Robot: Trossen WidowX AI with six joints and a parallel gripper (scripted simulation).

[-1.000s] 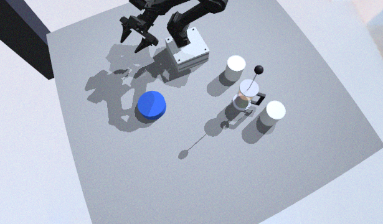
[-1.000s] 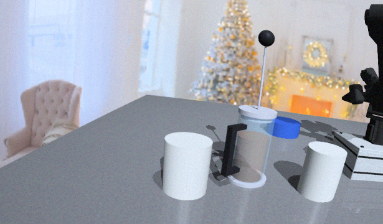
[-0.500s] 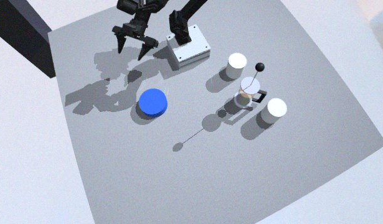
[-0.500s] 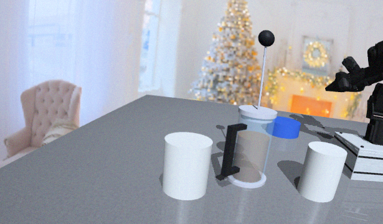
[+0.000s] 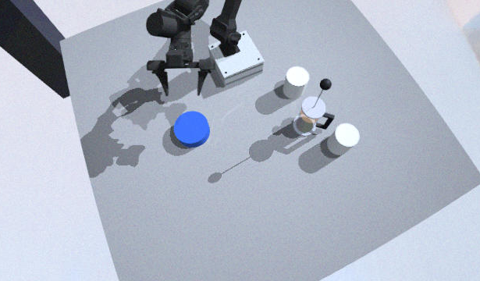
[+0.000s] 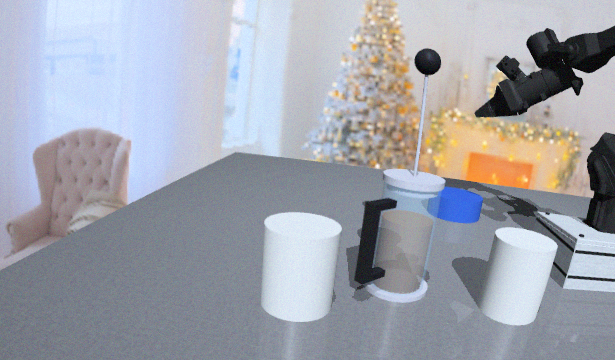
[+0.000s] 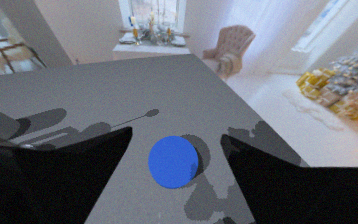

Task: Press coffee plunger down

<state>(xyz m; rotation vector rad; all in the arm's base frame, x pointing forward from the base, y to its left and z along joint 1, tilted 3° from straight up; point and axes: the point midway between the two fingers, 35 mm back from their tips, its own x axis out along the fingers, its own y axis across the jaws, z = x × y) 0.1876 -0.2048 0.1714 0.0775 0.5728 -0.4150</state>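
The glass coffee press lies 170 mm ahead of my gripper tip, 380 mm to the left of it and 80 mm below it.
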